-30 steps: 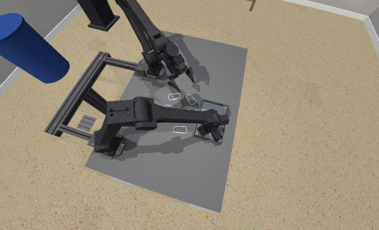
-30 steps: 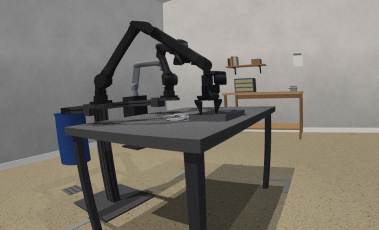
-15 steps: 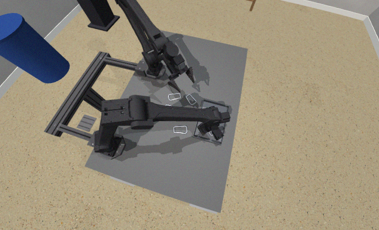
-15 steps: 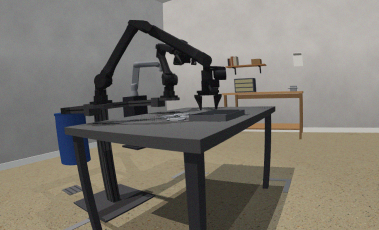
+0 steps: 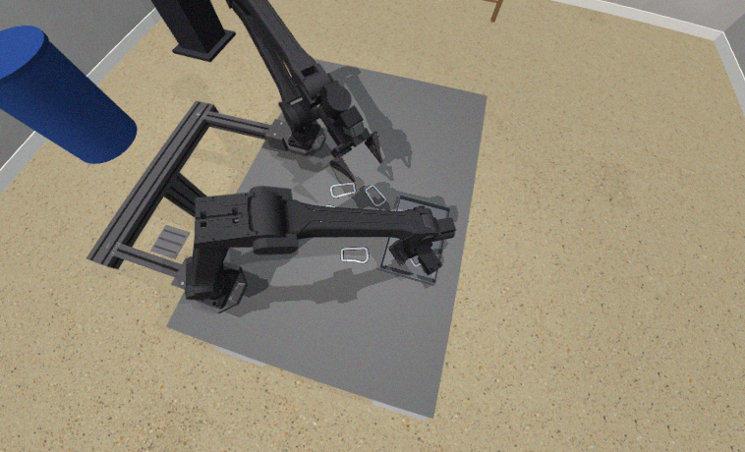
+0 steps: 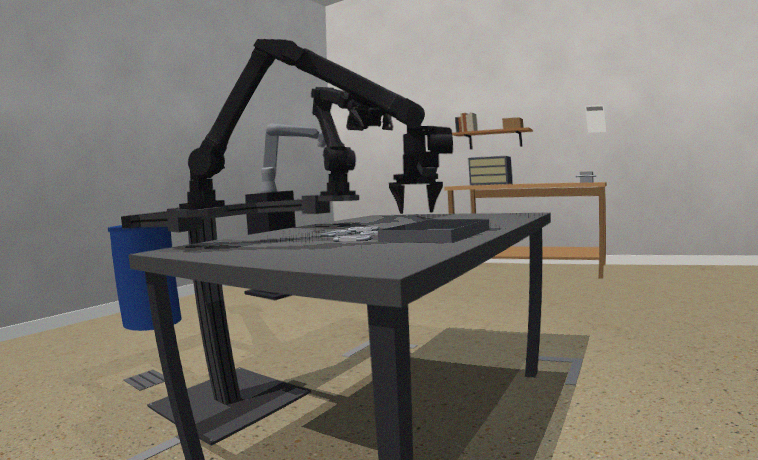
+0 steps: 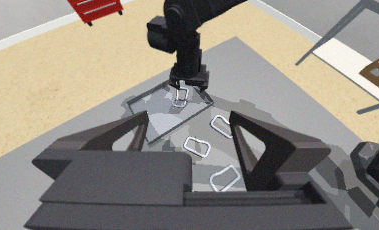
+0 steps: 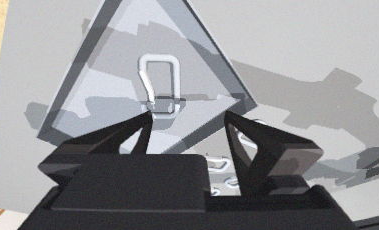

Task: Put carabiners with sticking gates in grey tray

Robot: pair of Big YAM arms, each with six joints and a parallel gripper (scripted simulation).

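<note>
Right now the grey tray is 80 mm to the left of my right hand, 70 mm below it and 20 mm ahead of it.
</note>
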